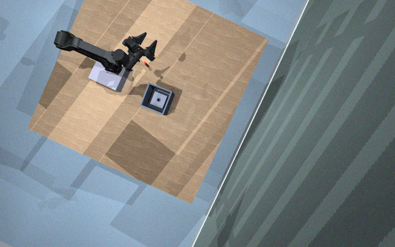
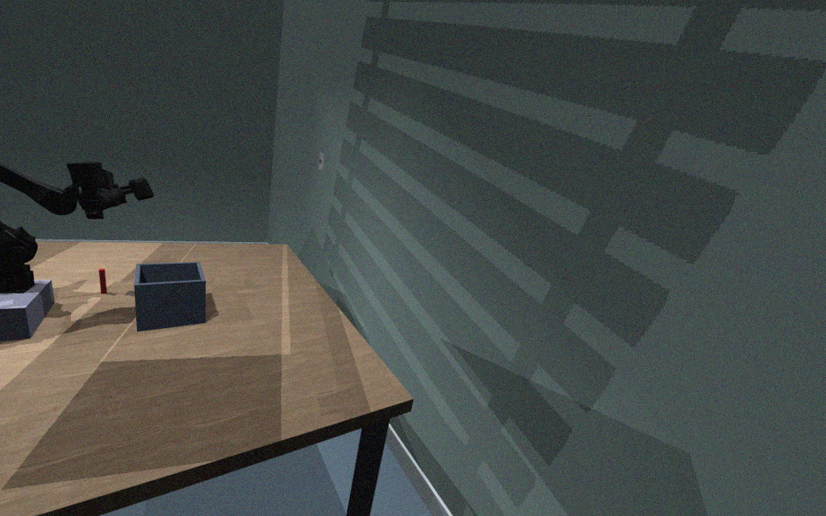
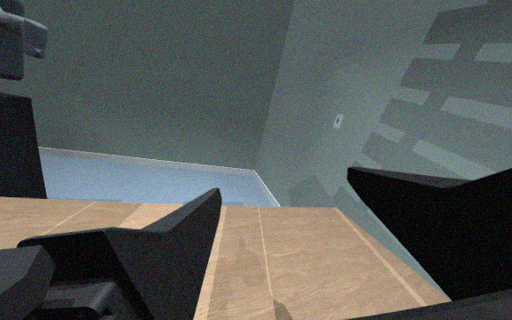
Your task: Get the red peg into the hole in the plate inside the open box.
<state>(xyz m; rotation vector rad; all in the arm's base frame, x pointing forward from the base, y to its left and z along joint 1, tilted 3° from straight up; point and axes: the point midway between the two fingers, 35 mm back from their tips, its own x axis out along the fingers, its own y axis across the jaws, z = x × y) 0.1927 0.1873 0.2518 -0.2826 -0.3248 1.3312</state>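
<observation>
Right now my gripper tip is 270 mm above the red peg, 110 mm to the left of it and 60 mm past it. From my gripper tip the other things lie so: plate: 280 mm to the right, 270 mm below, 140 mm ahead.
</observation>
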